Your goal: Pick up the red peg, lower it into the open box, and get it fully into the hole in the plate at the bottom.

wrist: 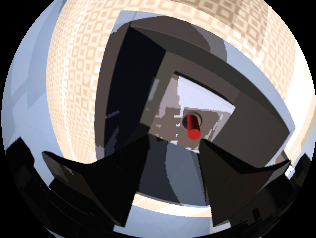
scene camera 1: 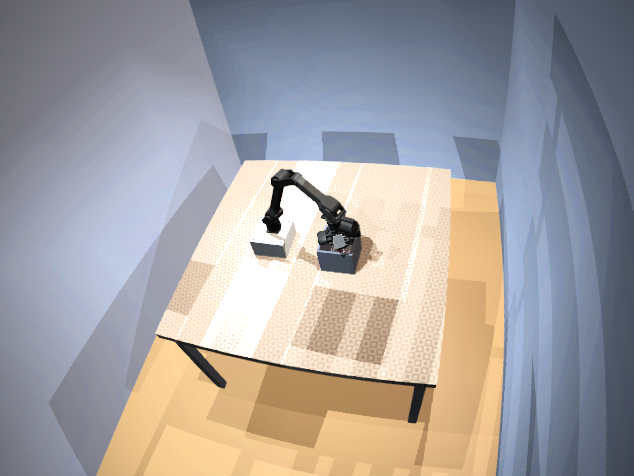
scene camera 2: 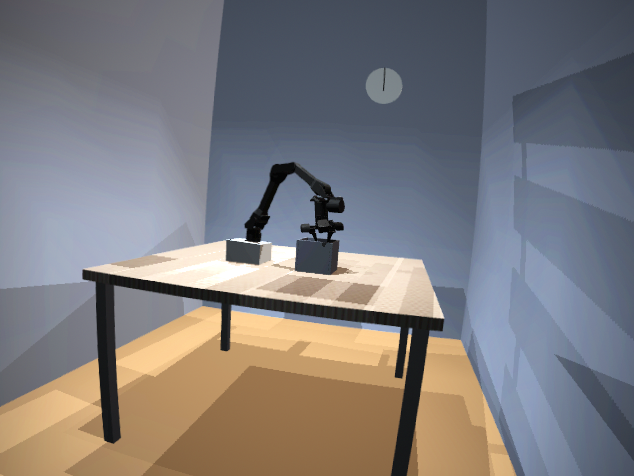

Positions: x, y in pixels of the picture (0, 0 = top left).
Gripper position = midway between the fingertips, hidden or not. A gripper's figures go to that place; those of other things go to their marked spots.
Scene:
My gripper point(wrist: 174, 142): 10 cm from the lens. A dark box point(wrist: 143, 51): 9 cm from the lens. A pale plate point(wrist: 185, 96) is 14 cm from the lens. The marked spots on the pale plate and the dark box are 7 cm apart.

